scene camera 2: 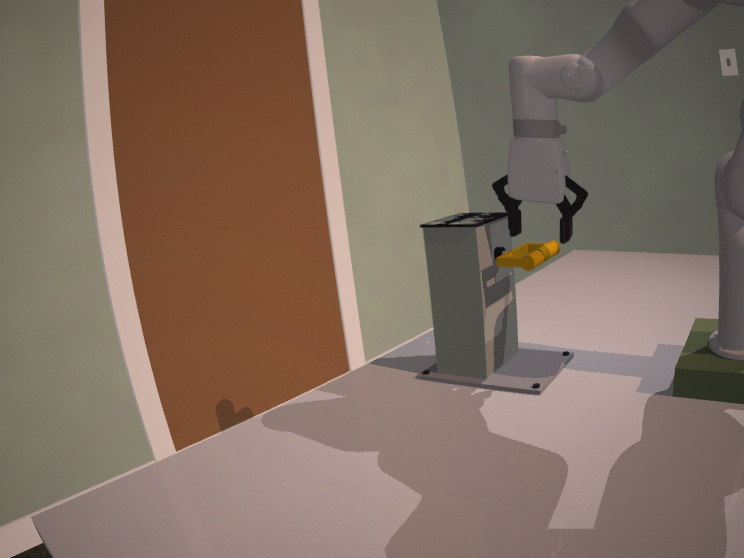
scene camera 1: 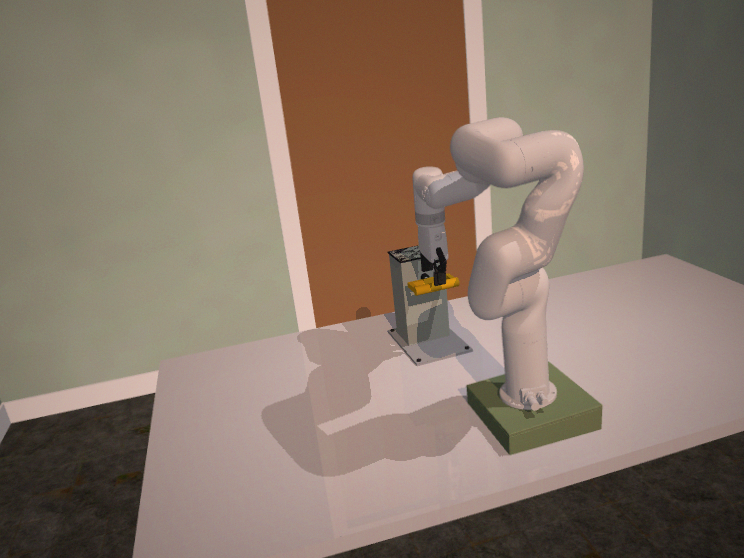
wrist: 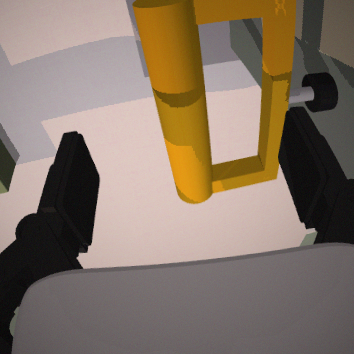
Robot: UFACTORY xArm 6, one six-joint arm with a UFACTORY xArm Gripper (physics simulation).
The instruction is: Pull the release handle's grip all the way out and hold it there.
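Note:
The yellow release handle has a round grip bar [scene camera 1: 423,288] [scene camera 2: 540,255] [wrist: 182,120] joined to a flat rectangular frame. It sticks out level from the grey-green post [scene camera 1: 399,303] [scene camera 2: 459,300]. A short metal rod through a black collar [wrist: 321,92] [scene camera 2: 499,252] joins it to the post. My gripper [scene camera 1: 433,277] [scene camera 2: 540,236] [wrist: 185,141] is open and empty, pointing down, with its fingertips slightly above the handle. In the wrist view the bar's line runs between the two fingers, clear of the left one. The right finger appears beside the frame's rear rail, near the collar; contact there cannot be told.
The post has a dark top plate [scene camera 2: 462,219] close beside the gripper and stands on a bolted base plate [scene camera 1: 441,350] [scene camera 2: 510,381]. The arm stands on a green block [scene camera 1: 555,428] on the pale table [scene camera 1: 228,480]. A brown door [scene camera 1: 372,150] is behind the table.

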